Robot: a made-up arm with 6 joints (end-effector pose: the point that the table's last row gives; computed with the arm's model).
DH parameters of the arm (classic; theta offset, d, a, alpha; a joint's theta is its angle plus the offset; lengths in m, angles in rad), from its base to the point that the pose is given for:
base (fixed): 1.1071 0 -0.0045 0
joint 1: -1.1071 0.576 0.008 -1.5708
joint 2: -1.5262 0 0.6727 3.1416
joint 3: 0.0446 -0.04 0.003 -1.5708
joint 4: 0 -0.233 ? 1.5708
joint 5: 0 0.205 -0.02 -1.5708
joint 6: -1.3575 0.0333 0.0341 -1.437
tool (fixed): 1.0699 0.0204 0 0
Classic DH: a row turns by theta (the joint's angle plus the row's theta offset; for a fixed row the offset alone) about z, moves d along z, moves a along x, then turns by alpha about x.
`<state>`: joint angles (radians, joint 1 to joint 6).
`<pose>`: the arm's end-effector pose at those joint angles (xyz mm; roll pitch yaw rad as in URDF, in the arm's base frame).
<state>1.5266 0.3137 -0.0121 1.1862 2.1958 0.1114</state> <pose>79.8 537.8 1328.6 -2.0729 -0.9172 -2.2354</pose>
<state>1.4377 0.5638 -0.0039 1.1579 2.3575 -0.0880</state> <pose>153.5 706.3 1173.8 -1.6743 -1.1681 -2.4387</pose>
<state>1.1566 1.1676 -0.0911 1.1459 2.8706 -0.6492</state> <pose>410.9 849.5 626.2 1.2148 -1.2511 1.4707</pose>
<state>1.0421 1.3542 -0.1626 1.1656 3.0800 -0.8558</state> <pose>480.2 791.7 434.3 1.7238 -1.0807 1.1442</pose>
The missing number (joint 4, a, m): 0.023
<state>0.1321 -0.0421 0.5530 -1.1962 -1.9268 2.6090</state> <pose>268.9 -51.7 1265.9 -1.6623 0.0204 2.0152</pose>
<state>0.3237 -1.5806 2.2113 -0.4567 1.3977 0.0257</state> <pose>-808.0 -447.9 554.2 -1.0050 0.4563 -0.7495</pose>
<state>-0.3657 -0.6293 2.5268 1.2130 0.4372 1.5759</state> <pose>-525.2 188.3 959.0 0.0747 0.0739 1.8491</pose>
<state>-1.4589 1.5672 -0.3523 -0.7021 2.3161 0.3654</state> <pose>-71.4 -468.5 369.0 -0.5443 -0.8865 -2.4049</pose>
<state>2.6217 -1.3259 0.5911 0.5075 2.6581 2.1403</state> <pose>758.1 -326.0 988.6 -0.8749 0.9603 -2.7477</pose>
